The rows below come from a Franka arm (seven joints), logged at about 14 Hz.
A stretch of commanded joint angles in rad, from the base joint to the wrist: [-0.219, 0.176, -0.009, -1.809, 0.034, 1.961, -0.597]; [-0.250, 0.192, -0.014, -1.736, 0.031, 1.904, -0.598]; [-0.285, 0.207, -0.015, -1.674, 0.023, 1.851, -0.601]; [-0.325, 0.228, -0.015, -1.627, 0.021, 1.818, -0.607]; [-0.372, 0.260, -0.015, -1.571, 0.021, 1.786, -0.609]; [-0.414, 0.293, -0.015, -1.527, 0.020, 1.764, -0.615]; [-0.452, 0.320, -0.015, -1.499, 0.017, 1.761, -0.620]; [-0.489, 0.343, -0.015, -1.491, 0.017, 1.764, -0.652]
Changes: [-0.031, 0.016, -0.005, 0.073, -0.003, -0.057, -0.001]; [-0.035, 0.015, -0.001, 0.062, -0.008, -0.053, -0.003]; [-0.040, 0.021, 0.000, 0.047, -0.002, -0.033, -0.006]; [-0.047, 0.032, 0.000, 0.056, 0.000, -0.032, -0.002]; [-0.042, 0.033, 0.000, 0.044, -0.001, -0.022, -0.006]; [-0.038, 0.027, 0.000, 0.028, -0.003, -0.003, -0.005]; [-0.037, 0.023, 0.000, 0.008, 0.000, 0.003, -0.032]
